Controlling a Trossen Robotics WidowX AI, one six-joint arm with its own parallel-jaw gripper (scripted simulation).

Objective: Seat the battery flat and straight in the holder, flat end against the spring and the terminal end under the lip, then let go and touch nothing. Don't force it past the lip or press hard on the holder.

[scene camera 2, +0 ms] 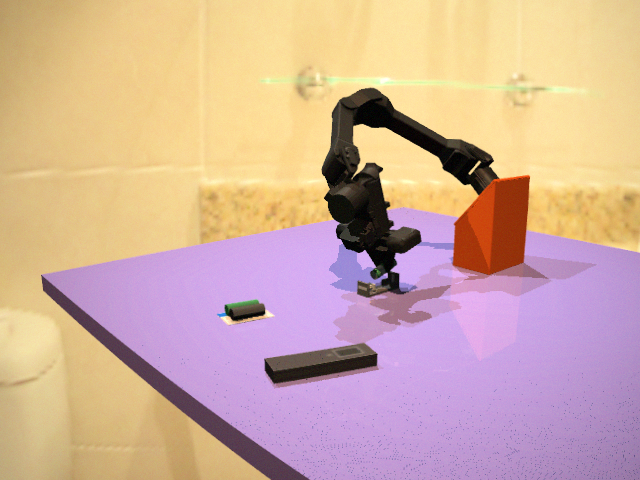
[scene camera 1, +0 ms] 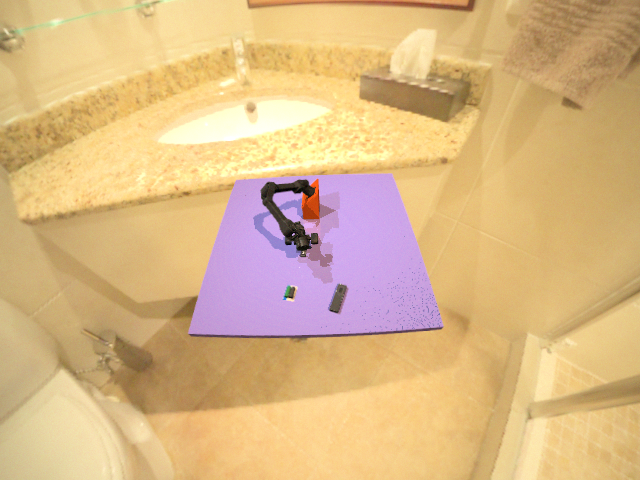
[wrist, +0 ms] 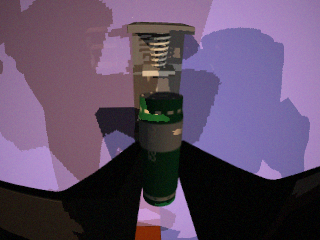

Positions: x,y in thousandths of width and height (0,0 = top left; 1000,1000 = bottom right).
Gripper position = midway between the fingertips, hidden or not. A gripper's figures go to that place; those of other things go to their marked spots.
Labels:
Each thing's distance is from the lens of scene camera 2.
gripper (scene camera 2: 601,566): 121 cm
card (scene camera 2: 374,651): 104 cm

